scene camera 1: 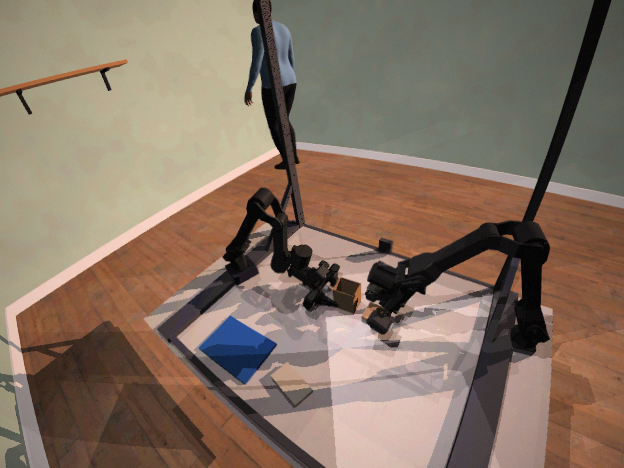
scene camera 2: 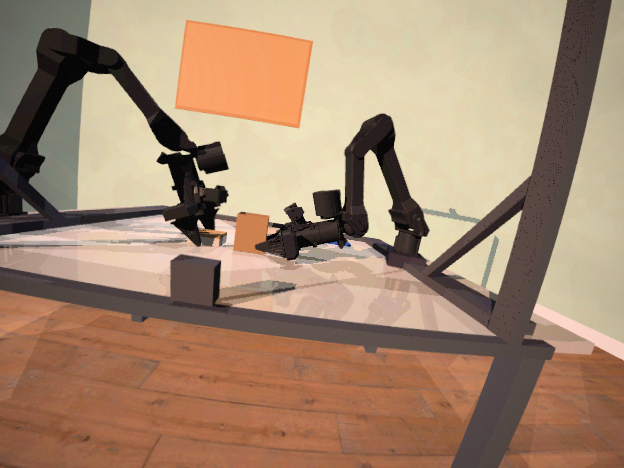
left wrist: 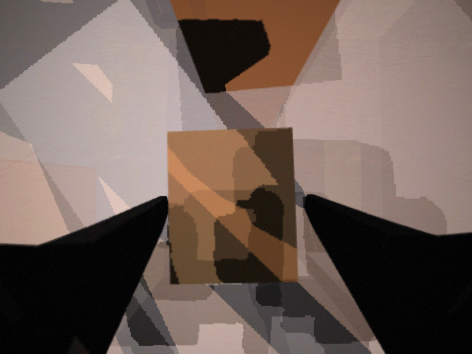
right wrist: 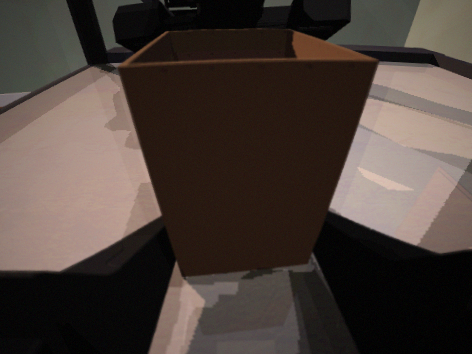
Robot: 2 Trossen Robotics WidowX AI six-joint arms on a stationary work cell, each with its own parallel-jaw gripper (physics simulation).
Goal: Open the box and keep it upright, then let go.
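Where they show: left gripper, fingertip midpoint: [scene camera 2: 206,241] [left wrist: 238,201]; right gripper, fingertip midpoint: [scene camera 1: 343,299] [scene camera 2: 257,244] [right wrist: 242,216]; left arm's base, link origin: [scene camera 1: 522,340]; right arm's base, link origin: [scene camera 1: 240,266] [scene camera 2: 405,252].
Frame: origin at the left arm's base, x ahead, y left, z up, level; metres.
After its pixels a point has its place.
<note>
The box [scene camera 1: 347,298] @(x 0.522, y 0.049, z 0.049 m) [scene camera 2: 249,230] @(x 0.529, y -0.011, z 0.033 m) [left wrist: 305,35] @(x 0.497, y -0.001, z 0.020 m) [right wrist: 250,150] @(x 0.571, y 0.015, z 0.046 m) is brown, topless and upright on the table. Its open rim shows in the right wrist view. My right gripper [scene camera 1: 330,296] [scene camera 2: 263,246] @(x 0.551, y 0.018, z -0.004 m) [right wrist: 242,216] @(x 0.551, y 0.018, z -0.004 m) is shut on the box, with a finger at each side of its lower part. The lid [scene camera 1: 368,311] @(x 0.455, y 0.045, z 0.008 m) [scene camera 2: 217,235] @(x 0.455, y 0.016, z 0.007 m) [left wrist: 220,167] @(x 0.448, y 0.046, z 0.008 m) is off the box and lies low at the table, to the right of the box in scene camera 1. My left gripper [scene camera 2: 204,236] @(x 0.426, y 0.040, z -0.016 m) [left wrist: 238,201] @(x 0.426, y 0.040, z -0.016 m) is open around the lid, with a gap beside its right edge in the left wrist view.
A blue square [scene camera 1: 237,348] @(x 0.784, y 0.309, z -0.012 m) and a small beige slab [scene camera 1: 292,385] @(x 0.569, y 0.339, z -0.005 m) lie toward the table's front left in scene camera 1. A dark block [scene camera 1: 385,245] @(x 0.481, y -0.266, z 0.022 m) [scene camera 2: 195,280] @(x 0.484, y -0.289, z 0.016 m) stands at the table edge. Frame posts [scene camera 1: 283,115] @(x 0.895, y -0.338, z 0.498 m) [scene camera 2: 559,151] @(x 0.893, y -0.350, z 0.240 m) rise at the table's corners.
</note>
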